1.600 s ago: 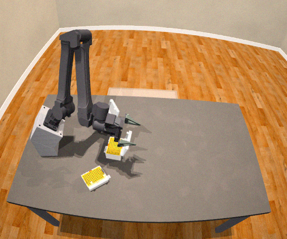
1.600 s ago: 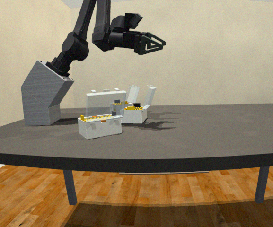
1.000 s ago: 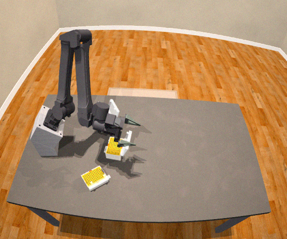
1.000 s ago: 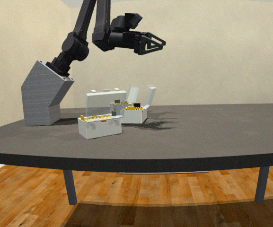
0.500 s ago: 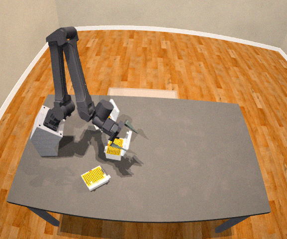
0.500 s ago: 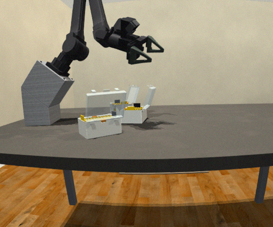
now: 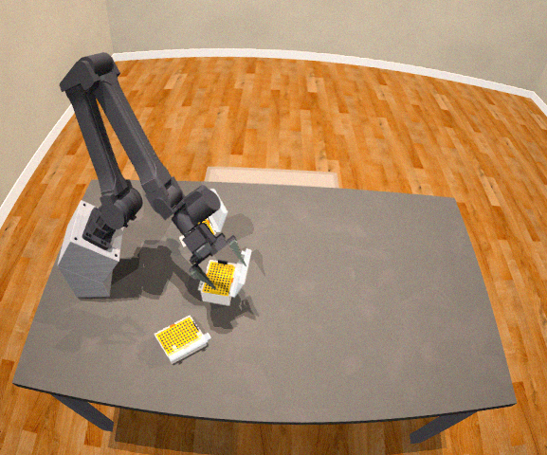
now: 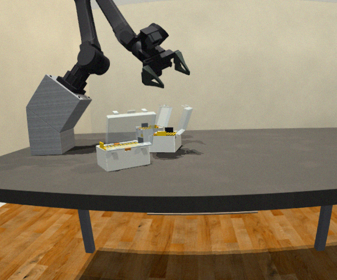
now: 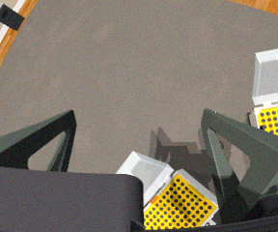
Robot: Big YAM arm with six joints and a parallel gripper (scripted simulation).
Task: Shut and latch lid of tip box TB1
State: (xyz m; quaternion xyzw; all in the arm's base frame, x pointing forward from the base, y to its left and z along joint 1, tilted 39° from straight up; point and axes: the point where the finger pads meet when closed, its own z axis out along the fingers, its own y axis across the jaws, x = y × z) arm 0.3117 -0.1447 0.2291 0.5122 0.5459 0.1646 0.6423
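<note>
Now: hand 14 cm past the rack, 10 cm to the left of it and 18 cm above it.
</note>
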